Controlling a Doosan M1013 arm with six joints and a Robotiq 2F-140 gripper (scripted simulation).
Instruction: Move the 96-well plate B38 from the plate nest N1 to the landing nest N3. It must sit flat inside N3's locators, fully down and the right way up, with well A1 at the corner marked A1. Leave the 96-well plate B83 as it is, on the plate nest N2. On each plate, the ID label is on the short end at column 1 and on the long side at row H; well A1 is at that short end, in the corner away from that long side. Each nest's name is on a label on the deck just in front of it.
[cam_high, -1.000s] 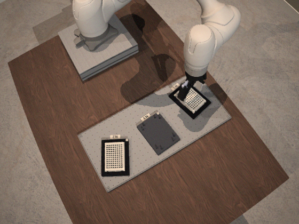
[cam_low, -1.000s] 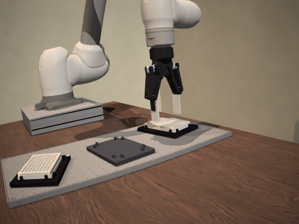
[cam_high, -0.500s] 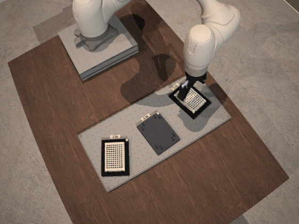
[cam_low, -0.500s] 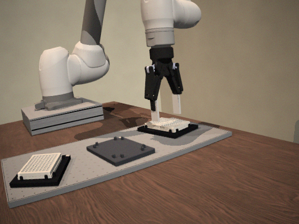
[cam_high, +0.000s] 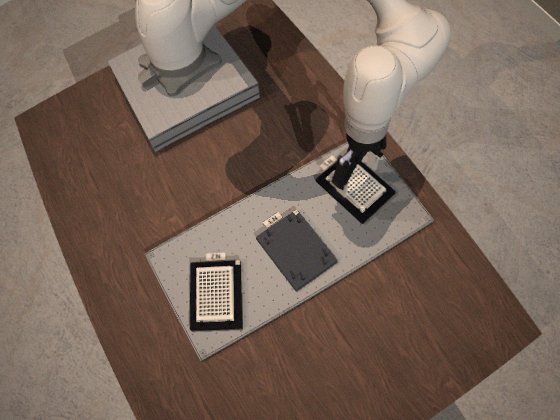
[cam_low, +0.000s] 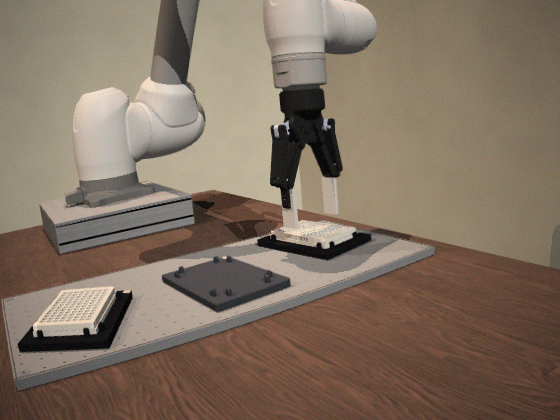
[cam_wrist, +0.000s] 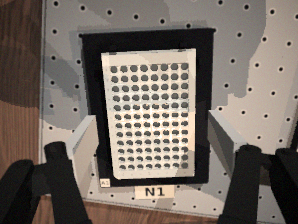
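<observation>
The white 96-well plate B38 lies 50 mm below my hand. Also, from my hand: N1 label: 100 mm behind, 70 mm below; then dark grey landing nest N3: 220 mm to the right, 60 mm below, 20 mm ahead; then black plate nest N1: 60 mm below.
</observation>
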